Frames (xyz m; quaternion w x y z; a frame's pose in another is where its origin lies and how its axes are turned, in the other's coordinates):
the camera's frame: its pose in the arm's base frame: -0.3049 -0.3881 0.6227 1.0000 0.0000 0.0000 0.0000
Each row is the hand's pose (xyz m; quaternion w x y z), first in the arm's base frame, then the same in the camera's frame.
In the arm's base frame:
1: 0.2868 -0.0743 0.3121 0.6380 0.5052 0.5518 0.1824
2: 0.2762 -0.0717 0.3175 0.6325 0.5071 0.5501 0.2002
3: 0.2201 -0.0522 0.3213 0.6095 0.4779 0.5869 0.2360
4: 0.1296 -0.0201 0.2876 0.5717 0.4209 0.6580 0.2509
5: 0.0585 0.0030 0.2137 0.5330 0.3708 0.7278 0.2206
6: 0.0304 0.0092 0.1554 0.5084 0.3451 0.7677 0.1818
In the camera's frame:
1: 0.5917 0.3138 -0.3106 0.6380 0.5052 0.5518 0.1824
2: 0.5811 0.3164 -0.3052 0.6325 0.5071 0.5501 0.2002
3: 0.5250 0.3359 -0.3014 0.6095 0.4779 0.5869 0.2360
4: 0.4345 0.3680 -0.3351 0.5717 0.4209 0.6580 0.2509
5: 0.3634 0.3911 -0.4090 0.5330 0.3708 0.7278 0.2206
6: 0.3353 0.3973 -0.4673 0.5084 0.3451 0.7677 0.1818

